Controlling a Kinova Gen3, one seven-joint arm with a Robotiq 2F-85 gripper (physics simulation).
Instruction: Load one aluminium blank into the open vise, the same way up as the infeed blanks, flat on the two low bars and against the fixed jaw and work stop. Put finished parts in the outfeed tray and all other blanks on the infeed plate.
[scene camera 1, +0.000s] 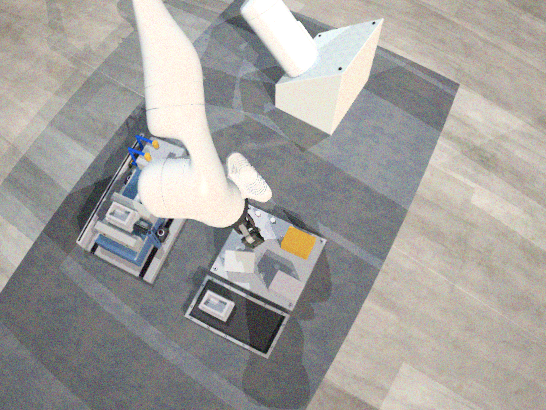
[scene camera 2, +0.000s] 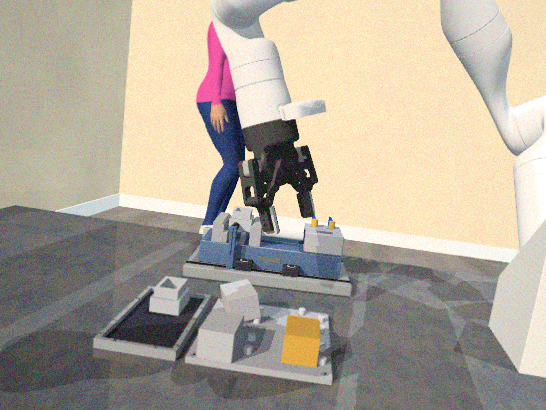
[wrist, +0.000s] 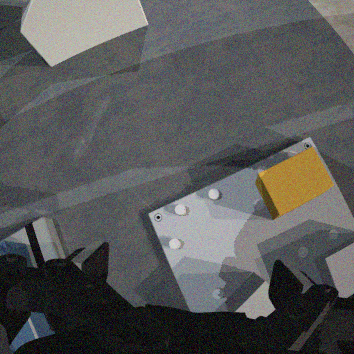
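The blue vise (scene camera 1: 137, 257) (scene camera 2: 280, 257) stands behind the infeed plate (scene camera 1: 304, 267) (scene camera 2: 265, 360) (wrist: 210, 235). A pale stepped part with a top pocket (scene camera 1: 121, 214) (scene camera 2: 243, 215) sits between its grey jaws. A similar part (scene camera 1: 216, 304) (scene camera 2: 170, 296) sits in the outfeed tray (scene camera 1: 255, 327) (scene camera 2: 140, 327). On the plate, one grey blank (scene camera 1: 286, 285) (scene camera 2: 220, 335) (wrist: 342, 270) stands upright; another (scene camera 1: 240, 261) (scene camera 2: 241, 301) looks tilted, its underside hidden. My gripper (scene camera 1: 253, 239) (scene camera 2: 290, 224) (wrist: 190, 270) is open and empty, raised above the plate's vise-side edge.
A yellow block (scene camera 1: 298, 242) (scene camera 2: 301, 341) (wrist: 296, 182) stands on the plate's far end from the tray. Short white pins (wrist: 214, 194) rise from the plate. Blue-and-yellow fittings (scene camera 1: 150, 150) (scene camera 2: 322, 223) top one end of the vise. A person (scene camera 2: 220, 130) stands behind the vise.
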